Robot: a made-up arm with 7 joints.
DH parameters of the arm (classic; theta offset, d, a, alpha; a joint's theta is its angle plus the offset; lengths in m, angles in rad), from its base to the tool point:
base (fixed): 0.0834 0 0.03 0
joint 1: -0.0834 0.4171 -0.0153 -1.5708
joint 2: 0 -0.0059 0.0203 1.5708
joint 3: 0 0.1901 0.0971 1.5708
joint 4: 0 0.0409 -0.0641 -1.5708
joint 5: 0 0.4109 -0.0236 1.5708
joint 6: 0 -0.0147 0.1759 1.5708
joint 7: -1.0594 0 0.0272 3.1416
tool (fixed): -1.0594 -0.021 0 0
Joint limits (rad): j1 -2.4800..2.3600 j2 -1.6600..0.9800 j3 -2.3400..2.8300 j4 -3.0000..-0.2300 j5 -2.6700..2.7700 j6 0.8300..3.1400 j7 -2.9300..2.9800
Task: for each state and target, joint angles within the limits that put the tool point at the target. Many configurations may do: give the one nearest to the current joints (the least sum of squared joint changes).
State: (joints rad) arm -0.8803 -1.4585 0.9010 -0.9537 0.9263 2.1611 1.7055
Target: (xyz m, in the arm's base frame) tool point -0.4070 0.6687 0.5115
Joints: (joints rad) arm -1.0755 -1.6600 0.8530 -0.2591 0.6731 2.5061 1.7220
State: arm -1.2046 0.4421 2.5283 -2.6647 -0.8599 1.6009 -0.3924
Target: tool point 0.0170 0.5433 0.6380
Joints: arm -1.1284 0.7709 2.7157 -2.3228 -0.8283 1.7149 -0.3940
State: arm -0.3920 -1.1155 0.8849 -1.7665 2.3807 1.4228 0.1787
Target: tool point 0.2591 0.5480 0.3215
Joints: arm -0.1851 -0.9020 1.6355 -2.4087 2.2872 1.3125 0.1901
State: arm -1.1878 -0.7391 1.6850 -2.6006 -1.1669 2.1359 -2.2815
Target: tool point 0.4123 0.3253 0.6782
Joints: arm -0.5384 -1.4042 0.9767 -2.3649 -1.1371 2.1866 -2.2746
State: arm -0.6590 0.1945 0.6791 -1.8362 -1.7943 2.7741 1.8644
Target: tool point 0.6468 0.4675 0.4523
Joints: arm -0.0255 0.7042 0.7604 -1.2726 -1.5691 2.0574 1.7212
